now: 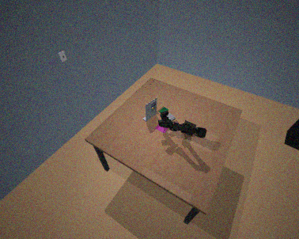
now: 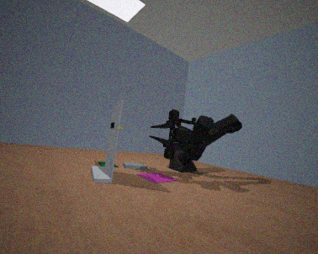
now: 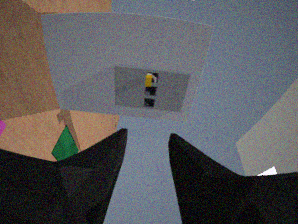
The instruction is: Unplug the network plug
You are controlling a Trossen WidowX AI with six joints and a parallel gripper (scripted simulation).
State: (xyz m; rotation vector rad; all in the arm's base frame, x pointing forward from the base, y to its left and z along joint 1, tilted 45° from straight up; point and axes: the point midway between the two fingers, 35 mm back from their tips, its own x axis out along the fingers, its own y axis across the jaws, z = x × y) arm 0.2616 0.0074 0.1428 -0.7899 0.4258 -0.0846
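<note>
The yellow network plug lies 120 mm ahead of my gripper tip and 20 mm to the right of it. Round my gripper tip: marked square 170 mm below, 50 mm behind, 20 mm to the left; then flat grey slab 170 mm below, 160 mm to the right, 40 mm behind; then upright grey panel 140 mm ahead, 60 mm below, 30 mm to the right.
</note>
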